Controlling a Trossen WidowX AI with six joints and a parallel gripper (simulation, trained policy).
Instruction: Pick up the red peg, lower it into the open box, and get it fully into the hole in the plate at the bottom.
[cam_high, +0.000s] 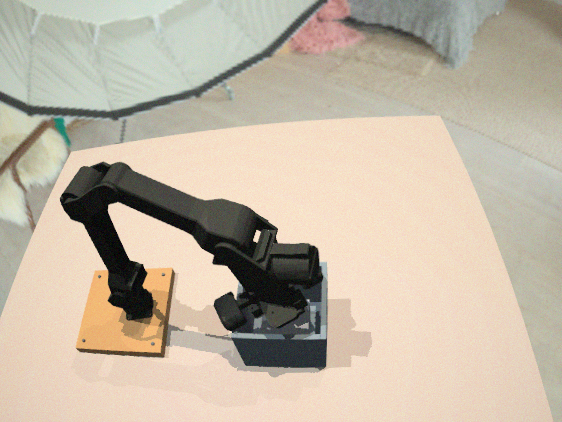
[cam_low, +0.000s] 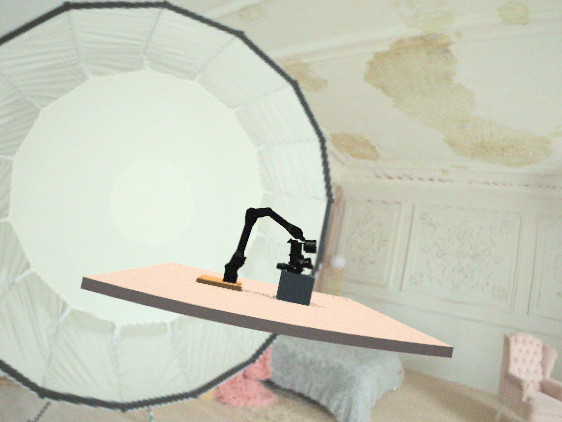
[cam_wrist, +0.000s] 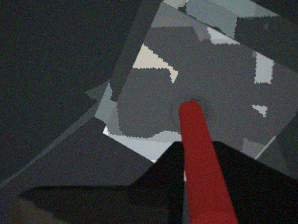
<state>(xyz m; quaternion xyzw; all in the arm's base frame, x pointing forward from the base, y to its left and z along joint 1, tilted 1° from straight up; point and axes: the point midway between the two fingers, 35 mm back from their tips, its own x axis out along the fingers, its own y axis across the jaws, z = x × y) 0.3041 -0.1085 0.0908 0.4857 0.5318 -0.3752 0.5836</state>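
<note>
Right now the red peg is 1 cm above my gripper tip. Round my gripper tip: plate 4 cm below, 1 cm to the right, 1 cm ahead.
</note>
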